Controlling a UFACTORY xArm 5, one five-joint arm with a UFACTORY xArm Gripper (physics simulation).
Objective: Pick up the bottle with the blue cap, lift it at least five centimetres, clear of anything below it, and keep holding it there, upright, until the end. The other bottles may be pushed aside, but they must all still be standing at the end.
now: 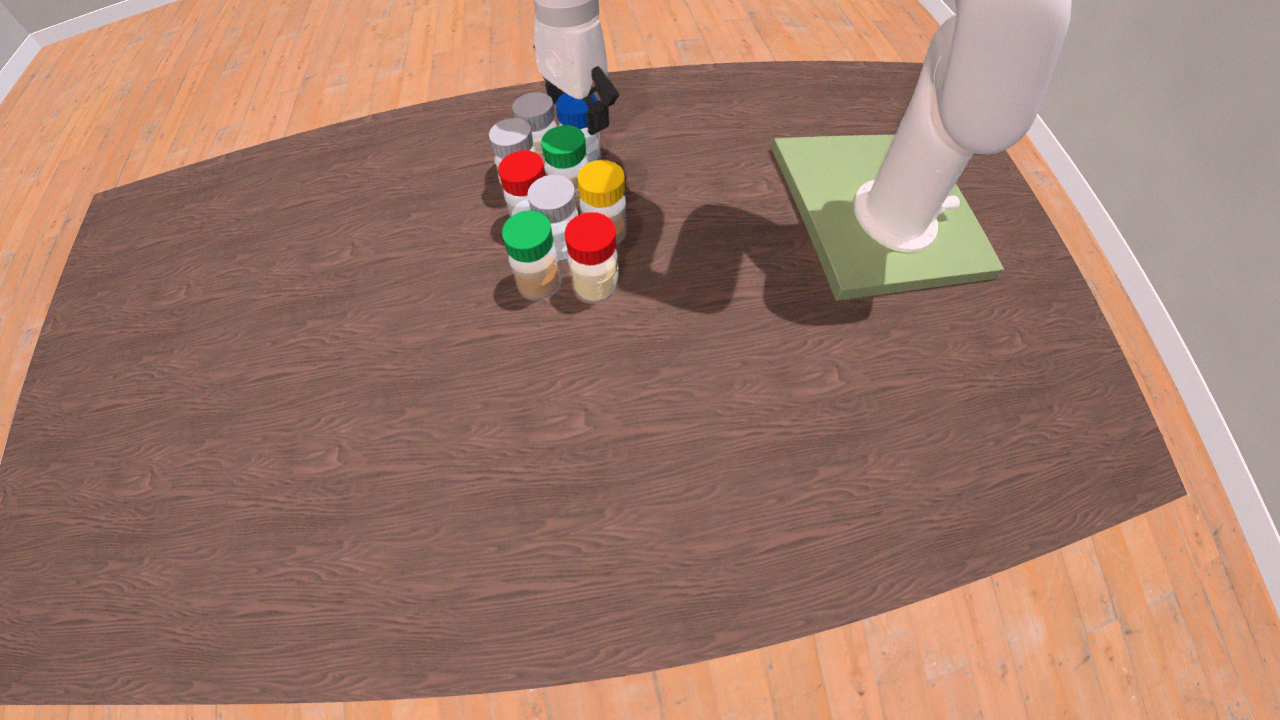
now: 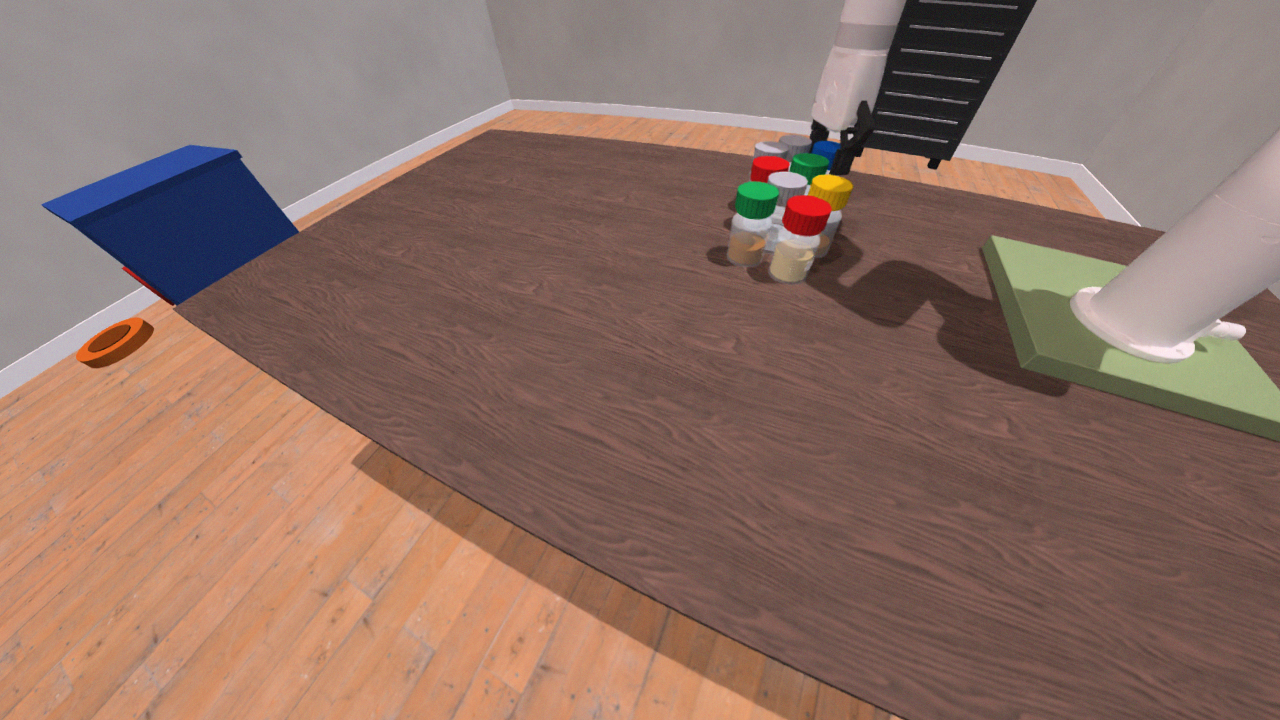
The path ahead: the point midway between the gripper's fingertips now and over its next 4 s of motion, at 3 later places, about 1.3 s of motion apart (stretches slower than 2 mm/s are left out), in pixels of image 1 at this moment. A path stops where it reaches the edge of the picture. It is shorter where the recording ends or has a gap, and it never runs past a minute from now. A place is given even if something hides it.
My gripper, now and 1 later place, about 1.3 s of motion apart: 578,114; 579,102
